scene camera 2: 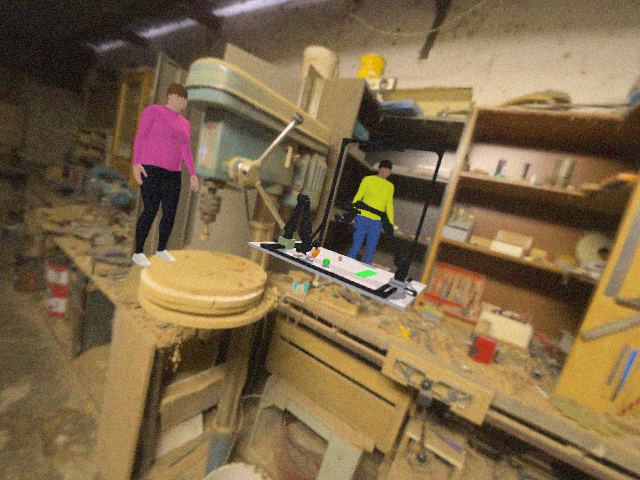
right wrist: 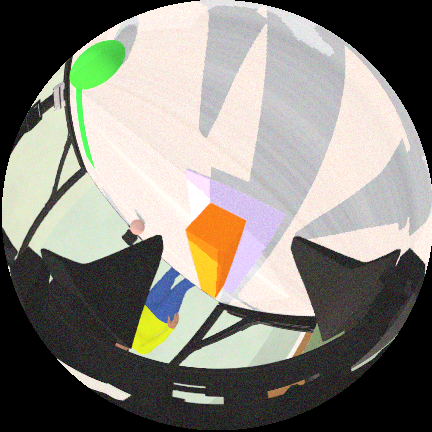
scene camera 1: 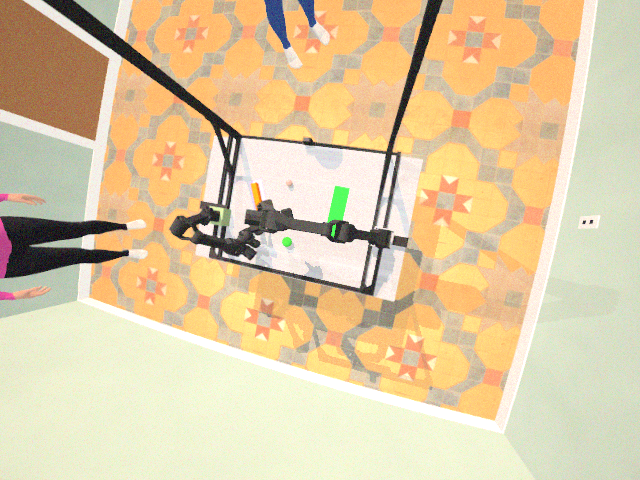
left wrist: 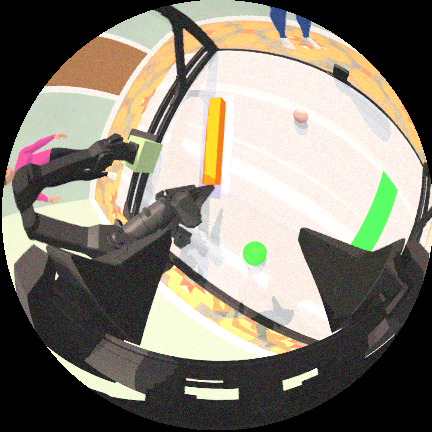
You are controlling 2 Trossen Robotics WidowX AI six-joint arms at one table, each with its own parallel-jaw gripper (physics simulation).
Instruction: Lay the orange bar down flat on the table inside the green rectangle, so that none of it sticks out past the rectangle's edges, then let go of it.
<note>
My left gripper (left wrist: 237,235) is open and holds nothing. Also in view: a small green ball (right wrist: 100,68). The table carries an orange bar (right wrist: 213,236). Further things: my right gripper (right wrist: 229,243), a green rectangle (left wrist: 368,233) and a pale lilac pad (right wrist: 262,220).
The orange bar is seen too in the left wrist view (left wrist: 212,161). My right gripper shows as well in the left wrist view (left wrist: 202,185). The pale lilac pad shows as well in the left wrist view (left wrist: 223,189).
</note>
